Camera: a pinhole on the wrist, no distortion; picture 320 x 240 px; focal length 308.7 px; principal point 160.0 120.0 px. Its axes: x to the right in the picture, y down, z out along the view. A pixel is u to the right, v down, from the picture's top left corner.
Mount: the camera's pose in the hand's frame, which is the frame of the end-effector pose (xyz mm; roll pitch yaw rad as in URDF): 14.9 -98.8 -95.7 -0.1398 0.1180 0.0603
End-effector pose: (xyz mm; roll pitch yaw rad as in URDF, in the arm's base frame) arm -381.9 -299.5 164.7 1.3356 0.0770 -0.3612
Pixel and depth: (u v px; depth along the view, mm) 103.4 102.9 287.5
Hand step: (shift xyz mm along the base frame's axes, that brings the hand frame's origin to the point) -80.2 -191.7 -27.6
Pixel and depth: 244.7 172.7 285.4
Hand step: 55.7 -197.8 25.9
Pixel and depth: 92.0 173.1 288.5
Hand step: -82.7 -167.7 34.3
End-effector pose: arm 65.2 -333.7 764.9 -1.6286 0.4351 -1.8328
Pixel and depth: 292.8 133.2 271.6
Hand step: 111.9 -193.2 -38.5
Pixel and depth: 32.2 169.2 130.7
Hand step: 38.1 -11.9 65.6
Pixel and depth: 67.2 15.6 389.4
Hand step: 311.8 -107.5 166.0
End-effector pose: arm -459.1 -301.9 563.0 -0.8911 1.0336 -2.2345
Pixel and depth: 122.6 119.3 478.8
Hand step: 73.8 -354.0 128.3
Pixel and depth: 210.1 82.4 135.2
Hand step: -91.4 -67.7 4.2
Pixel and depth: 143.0 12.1 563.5
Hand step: -74.9 -496.4 190.6
